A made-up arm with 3 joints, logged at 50 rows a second.
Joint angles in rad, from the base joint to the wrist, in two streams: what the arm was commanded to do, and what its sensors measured. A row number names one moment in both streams.
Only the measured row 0 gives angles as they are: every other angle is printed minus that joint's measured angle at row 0.
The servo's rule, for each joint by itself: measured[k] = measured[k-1] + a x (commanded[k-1-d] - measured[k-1]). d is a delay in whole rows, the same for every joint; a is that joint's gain. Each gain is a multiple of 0.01, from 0.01 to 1. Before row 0 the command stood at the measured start. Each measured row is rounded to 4 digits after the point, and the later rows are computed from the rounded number. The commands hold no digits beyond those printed.
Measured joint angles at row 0: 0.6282 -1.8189 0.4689
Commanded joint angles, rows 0 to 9: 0.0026 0.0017 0.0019; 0.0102 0.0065 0.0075; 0.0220 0.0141 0.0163; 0.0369 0.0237 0.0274; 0.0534 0.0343 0.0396; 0.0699 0.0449 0.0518; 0.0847 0.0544 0.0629; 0.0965 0.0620 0.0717; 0.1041 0.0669 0.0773; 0.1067 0.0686 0.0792
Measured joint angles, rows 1 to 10: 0.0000 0.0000 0.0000; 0.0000 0.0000 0.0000; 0.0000 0.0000 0.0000; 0.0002 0.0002 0.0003; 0.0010 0.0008 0.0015; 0.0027 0.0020 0.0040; 0.0054 0.0040 0.0080; 0.0092 0.0067 0.0134; 0.0141 0.0101 0.0199; 0.0197 0.0141 0.0272
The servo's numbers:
d 3
a 0.08 0.09 0.17

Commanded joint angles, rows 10 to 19: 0.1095 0.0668 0.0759; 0.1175 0.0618 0.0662; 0.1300 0.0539 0.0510; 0.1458 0.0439 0.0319; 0.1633 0.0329 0.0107; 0.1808 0.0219 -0.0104; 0.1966 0.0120 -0.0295; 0.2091 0.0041 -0.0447; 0.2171 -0.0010 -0.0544; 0.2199 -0.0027 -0.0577
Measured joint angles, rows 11 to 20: 0.0258 0.0184 0.0348; 0.0321 0.0228 0.0420; 0.0381 0.0269 0.0483; 0.0438 0.0305 0.0530; 0.0497 0.0333 0.0552; 0.0561 0.0352 0.0545; 0.0633 0.0360 0.0507; 0.0713 0.0357 0.0439; 0.0801 0.0345 0.0347; 0.0894 0.0325 0.0238
